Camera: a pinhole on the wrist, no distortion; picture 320 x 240 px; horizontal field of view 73.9 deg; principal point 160.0 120.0 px. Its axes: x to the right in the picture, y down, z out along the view. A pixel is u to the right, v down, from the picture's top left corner.
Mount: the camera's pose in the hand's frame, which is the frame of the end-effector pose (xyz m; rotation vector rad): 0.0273 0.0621 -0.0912 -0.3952 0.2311 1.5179
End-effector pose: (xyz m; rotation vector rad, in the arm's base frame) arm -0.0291 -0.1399 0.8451 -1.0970 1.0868 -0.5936
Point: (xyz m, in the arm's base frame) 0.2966 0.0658 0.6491
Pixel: 146 95
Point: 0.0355 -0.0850 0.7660
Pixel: 103 117
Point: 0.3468 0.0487 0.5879
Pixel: 159 73
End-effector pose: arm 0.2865 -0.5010 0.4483 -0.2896 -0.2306 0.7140
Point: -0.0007 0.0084 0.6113
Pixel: 251 56
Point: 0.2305 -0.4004 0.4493
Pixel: 146 100
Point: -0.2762 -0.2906 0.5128
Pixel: 251 224
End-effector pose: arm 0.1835 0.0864 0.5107 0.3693 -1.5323 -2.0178
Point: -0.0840 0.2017 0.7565
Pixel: 117 15
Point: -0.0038 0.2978 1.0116
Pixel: 197 80
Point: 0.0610 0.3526 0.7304
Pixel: 104 127
